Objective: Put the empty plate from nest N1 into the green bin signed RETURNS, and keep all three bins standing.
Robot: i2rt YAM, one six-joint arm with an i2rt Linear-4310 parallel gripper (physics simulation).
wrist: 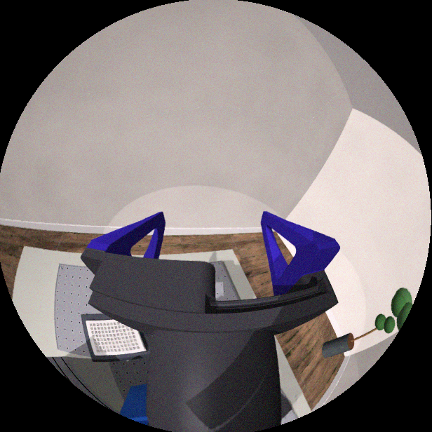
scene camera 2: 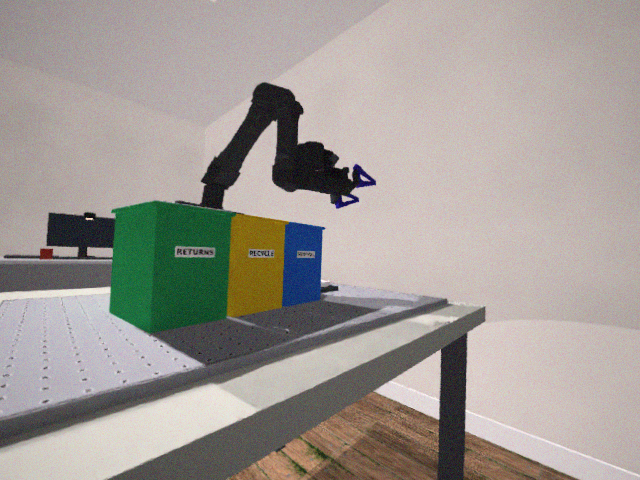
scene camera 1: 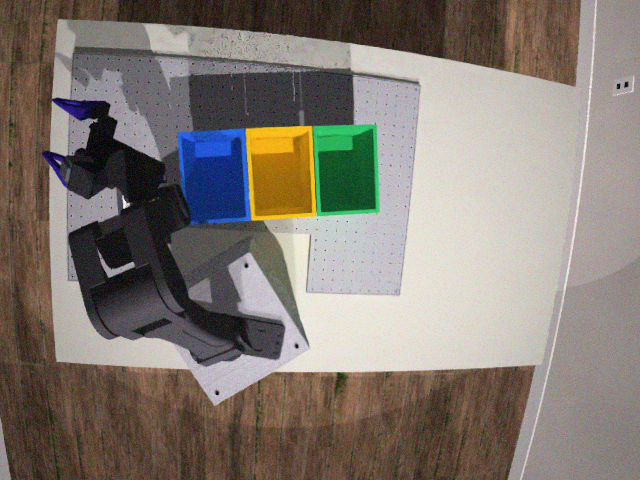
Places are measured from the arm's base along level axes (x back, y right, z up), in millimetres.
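Pixels of known places: gripper, between the fingertips: (scene camera 2: 366, 191) (scene camera 1: 48, 126); arm's base, origin of its link: (scene camera 1: 232, 333).
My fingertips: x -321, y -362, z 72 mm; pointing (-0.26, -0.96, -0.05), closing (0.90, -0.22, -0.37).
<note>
Ahead of a thing's pixels: the offset from my fingertips to its top centre. Level surfaces: height alone.
A white gridded plate (wrist: 116, 337) lies in a dark nest (wrist: 117, 358) at the lower left of the wrist view; no N1 label is readable. In scene camera 1 the arm mostly hides that area. The green bin @[dx -33, dy +529, dz -126 mm] (scene camera 1: 346, 180) (scene camera 2: 191, 294) signed RETURNS stands upright at the right end of the bin row. The yellow bin @[dx +1, dy +401, dz -126 mm] (scene camera 1: 281, 180) (scene camera 2: 256, 289) and the blue bin @[dx +34, dy +273, dz -126 mm] (scene camera 1: 216, 180) (scene camera 2: 302, 281) (wrist: 135, 400) also stand upright beside it. My gripper (scene camera 1: 48, 126) (scene camera 2: 366, 191) (wrist: 212, 216) is open and empty, high above the table's left edge, well apart from the plate.
The bins stand on a perforated grey board @[dz -306 mm] (scene camera 1: 356, 263) (scene camera 2: 51, 351) (wrist: 72, 300) on the pale table @[dz -319 mm] (scene camera 1: 480, 206) (scene camera 2: 170, 418). The arm's base plate (scene camera 1: 263, 289) is at the table's front edge. A potted plant (wrist: 337, 345) and a monitor (scene camera 2: 77, 229) stand off the table.
</note>
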